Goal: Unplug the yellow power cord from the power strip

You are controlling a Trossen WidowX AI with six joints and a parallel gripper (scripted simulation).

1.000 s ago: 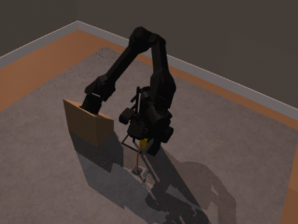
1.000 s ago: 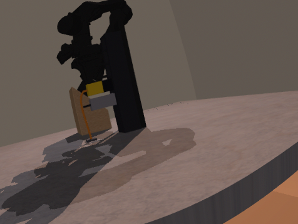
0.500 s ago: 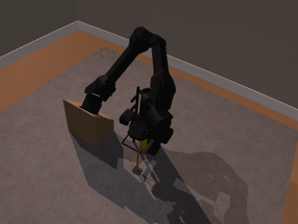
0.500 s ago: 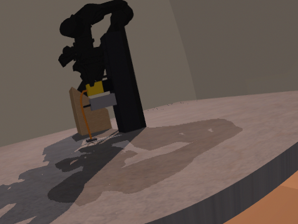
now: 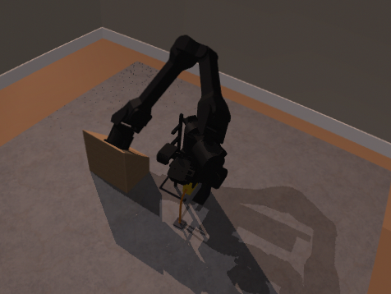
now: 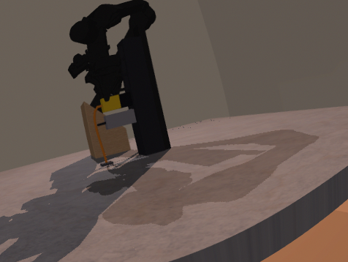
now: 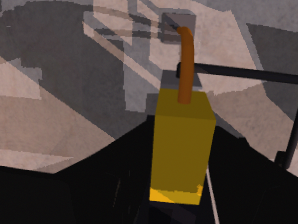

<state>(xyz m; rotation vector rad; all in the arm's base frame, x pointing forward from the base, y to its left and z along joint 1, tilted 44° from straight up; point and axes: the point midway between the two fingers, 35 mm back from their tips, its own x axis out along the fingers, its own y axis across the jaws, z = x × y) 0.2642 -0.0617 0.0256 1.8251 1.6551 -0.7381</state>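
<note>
My gripper tip is now 10 cm to the right of the black power strip. Also, from my gripper tip: yellow plug: 3 cm to the left; then dark anchor: 15 cm below, 3 cm to the right.
</note>
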